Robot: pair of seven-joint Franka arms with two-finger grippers.
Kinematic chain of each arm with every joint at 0, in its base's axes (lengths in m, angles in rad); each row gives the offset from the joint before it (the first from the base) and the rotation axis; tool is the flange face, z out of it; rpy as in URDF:
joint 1: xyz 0 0 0.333 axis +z
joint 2: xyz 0 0 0 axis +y
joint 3: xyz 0 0 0.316 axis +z
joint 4: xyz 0.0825 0 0 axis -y
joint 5: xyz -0.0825 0 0.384 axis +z
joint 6: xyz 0 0 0 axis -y
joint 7: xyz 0.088 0 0 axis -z
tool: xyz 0 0 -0.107 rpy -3.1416 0 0
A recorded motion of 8 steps. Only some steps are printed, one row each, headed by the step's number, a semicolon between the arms.
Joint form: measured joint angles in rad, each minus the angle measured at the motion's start. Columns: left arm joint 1, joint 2, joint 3, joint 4, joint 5, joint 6, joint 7; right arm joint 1, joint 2, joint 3, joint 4, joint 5, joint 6, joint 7.
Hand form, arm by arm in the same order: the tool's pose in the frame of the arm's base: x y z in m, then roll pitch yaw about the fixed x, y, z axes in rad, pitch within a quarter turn. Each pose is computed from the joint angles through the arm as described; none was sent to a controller.
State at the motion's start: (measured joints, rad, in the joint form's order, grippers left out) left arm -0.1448 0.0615 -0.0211 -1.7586 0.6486 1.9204 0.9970; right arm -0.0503 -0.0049 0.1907 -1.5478 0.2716 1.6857 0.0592
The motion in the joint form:
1: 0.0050 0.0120 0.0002 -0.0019 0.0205 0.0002 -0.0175; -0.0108 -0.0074 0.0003 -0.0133 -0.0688 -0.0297 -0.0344
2: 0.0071 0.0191 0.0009 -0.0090 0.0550 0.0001 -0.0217; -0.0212 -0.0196 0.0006 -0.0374 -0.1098 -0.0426 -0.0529
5: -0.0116 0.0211 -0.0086 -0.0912 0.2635 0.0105 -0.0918; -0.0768 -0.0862 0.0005 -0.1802 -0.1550 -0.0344 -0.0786
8: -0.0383 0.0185 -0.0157 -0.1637 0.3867 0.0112 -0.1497; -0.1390 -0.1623 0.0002 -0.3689 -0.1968 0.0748 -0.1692
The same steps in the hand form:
1: 0.5979 -0.0524 0.5374 -2.7341 0.5093 -1.2417; 0.5523 0.0930 0.6458 -2.9375 -0.1003 0.0885
2: 0.5994 -0.0490 0.5312 -2.7284 0.5437 -1.2419; 0.5484 0.0837 0.6389 -2.9834 -0.0801 0.1022
5: 0.5939 -0.0557 0.5003 -2.6499 0.7209 -1.2454; 0.5300 0.0499 0.6060 -3.0428 -0.0143 0.0735
8: 0.5841 -0.0692 0.4734 -2.6062 0.8249 -1.2608; 0.5112 0.0134 0.5636 -3.1007 -0.0125 0.0951

